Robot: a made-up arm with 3 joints. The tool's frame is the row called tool.
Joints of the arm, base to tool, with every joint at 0 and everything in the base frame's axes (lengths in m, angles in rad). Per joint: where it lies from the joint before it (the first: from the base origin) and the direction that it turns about. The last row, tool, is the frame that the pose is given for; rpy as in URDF.
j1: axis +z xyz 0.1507 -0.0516 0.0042
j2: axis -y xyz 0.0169 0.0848 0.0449
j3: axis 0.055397 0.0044 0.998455 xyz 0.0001 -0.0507 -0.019
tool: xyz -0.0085 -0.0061 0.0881 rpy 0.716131 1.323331 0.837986
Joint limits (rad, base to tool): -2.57..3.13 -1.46..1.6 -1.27..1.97
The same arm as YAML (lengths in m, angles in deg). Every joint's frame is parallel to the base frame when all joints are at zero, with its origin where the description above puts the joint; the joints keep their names.
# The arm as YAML. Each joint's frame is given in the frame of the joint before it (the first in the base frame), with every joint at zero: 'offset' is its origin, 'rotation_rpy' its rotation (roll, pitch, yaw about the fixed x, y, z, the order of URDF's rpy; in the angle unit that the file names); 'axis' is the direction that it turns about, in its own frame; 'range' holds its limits. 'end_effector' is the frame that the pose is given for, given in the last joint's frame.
length_unit: m
angle_unit: deg
chain:
  - id: j1
    offset: [0.1507, -0.0516, 0.0042]
    rotation_rpy: [0.0, 0.0, 0.0]
    axis: "+z"
    range: [-147.25, 179.34]
  - id: j2
    offset: [0.0169, 0.0848, 0.0449]
    rotation_rpy: [0.0, 0.0, 0.0]
    axis: "-y"
    range: [-83.65, 91.67]
  - id: j3
    offset: [0.0001, -0.0507, -0.019]
    rotation_rpy: [0.0, 0.0, 0.0]
    axis: [0.055397, 0.0044, 0.998455]
    range: [-72.77, 112.87]
end_effector:
  offset: [-0.0085, -0.0061, 0.0881]
  rotation_rpy: [41.03, 75.82, 48.01]

